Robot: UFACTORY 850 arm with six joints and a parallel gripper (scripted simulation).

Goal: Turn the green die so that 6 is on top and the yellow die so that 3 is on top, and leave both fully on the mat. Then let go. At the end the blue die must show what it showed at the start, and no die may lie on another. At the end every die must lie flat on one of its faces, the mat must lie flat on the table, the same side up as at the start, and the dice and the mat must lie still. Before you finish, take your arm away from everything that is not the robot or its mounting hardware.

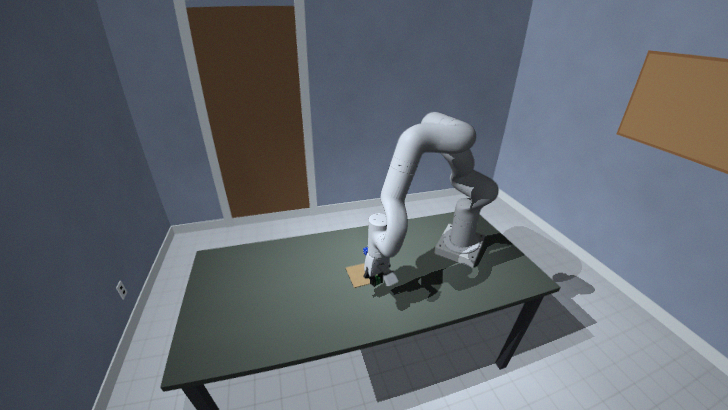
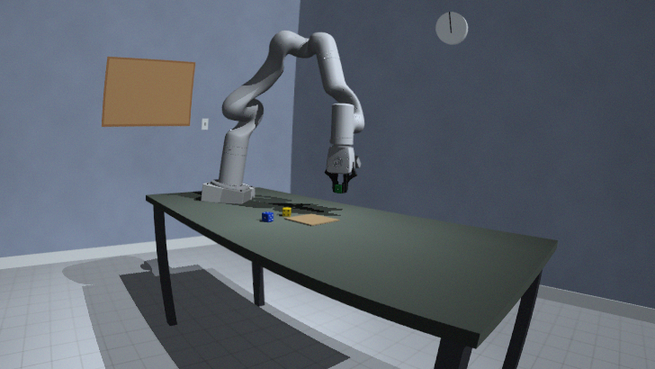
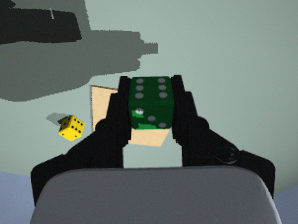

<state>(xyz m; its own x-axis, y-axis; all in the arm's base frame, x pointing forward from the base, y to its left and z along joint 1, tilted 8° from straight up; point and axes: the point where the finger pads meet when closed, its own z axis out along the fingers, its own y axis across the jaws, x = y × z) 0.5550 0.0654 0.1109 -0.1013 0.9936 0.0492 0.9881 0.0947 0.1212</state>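
The green die is 1 cm below my hand. The rest, counted from my hand: tan mat (2 cm behind, 15 cm to the right, 11 cm below); then yellow die (13 cm behind, 16 cm to the right, 9 cm below); then blue die (11 cm behind, 28 cm to the right, 9 cm below).
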